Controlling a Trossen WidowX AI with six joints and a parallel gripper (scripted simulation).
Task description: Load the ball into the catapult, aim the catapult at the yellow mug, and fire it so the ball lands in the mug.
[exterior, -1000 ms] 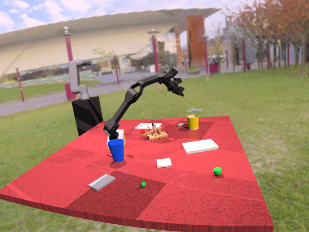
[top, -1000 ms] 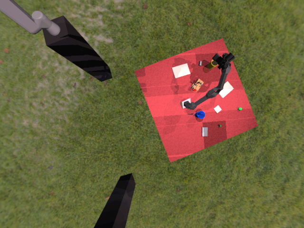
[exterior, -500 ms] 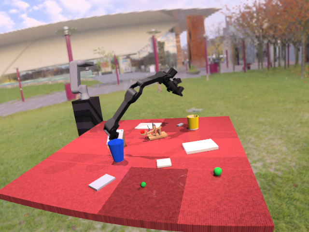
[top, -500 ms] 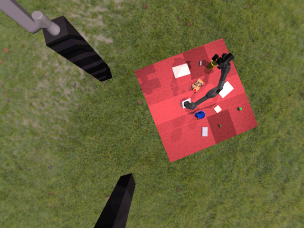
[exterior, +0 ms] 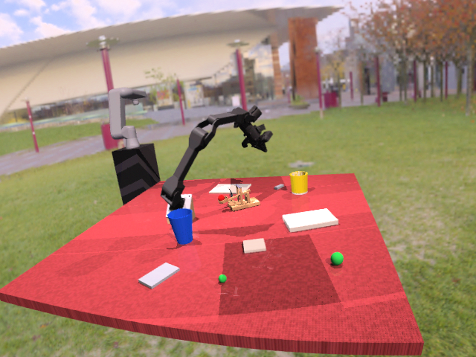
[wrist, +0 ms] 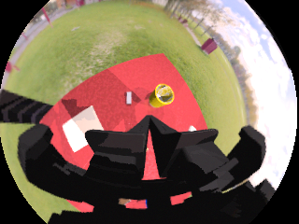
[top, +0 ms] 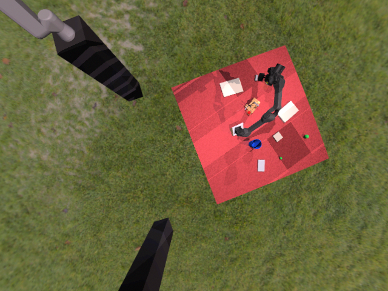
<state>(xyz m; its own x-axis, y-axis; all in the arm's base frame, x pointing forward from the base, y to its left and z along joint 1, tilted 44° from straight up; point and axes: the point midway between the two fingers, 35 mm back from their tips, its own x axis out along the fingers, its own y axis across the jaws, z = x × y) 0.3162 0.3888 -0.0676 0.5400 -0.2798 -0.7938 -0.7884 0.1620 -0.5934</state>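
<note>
Now: gripper tip 19 cm past the red ball, 22 cm to the left of it and 17 cm above it. From my gripper tip the other things lie so: catapult: 14 cm behind, 17 cm to the right, 18 cm below; then small grey block: 3 cm ahead, 11 cm to the left, 22 cm below; then yellow mug: 15 cm ahead, 3 cm to the left, 20 cm below.
</note>
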